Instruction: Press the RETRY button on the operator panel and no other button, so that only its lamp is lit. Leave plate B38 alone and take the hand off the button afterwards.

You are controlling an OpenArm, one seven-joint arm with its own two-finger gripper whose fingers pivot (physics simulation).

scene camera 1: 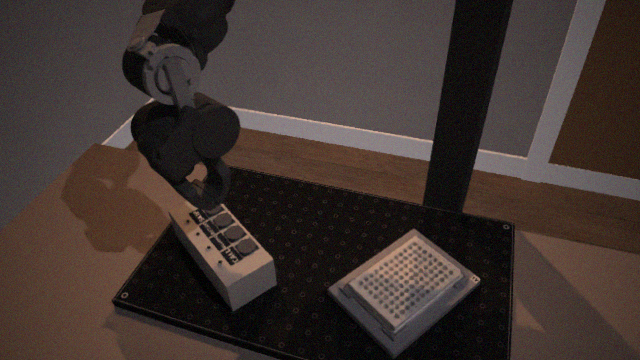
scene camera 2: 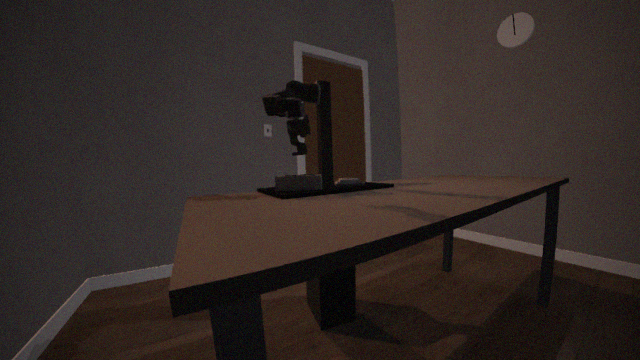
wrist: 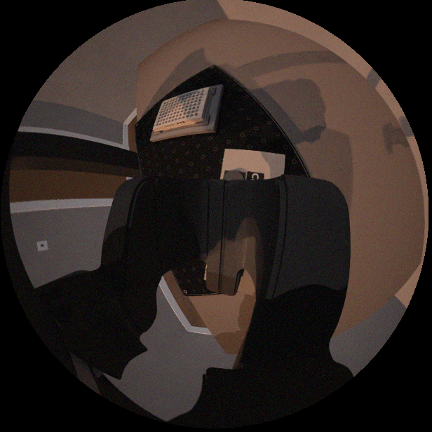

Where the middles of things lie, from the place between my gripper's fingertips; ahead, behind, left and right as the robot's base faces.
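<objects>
Plate B38 (scene camera 1: 398, 288) is 24 cm to the left of my hand, 8 cm behind it and 11 cm below it. The grey plate holder (wrist: 215, 102) is also 24 cm to the left of my hand and 8 cm behind it, but 12 cm below it. I see the pale operator panel (scene camera 1: 238, 279) too, 1 cm behind my hand and 10 cm below it.
</objects>
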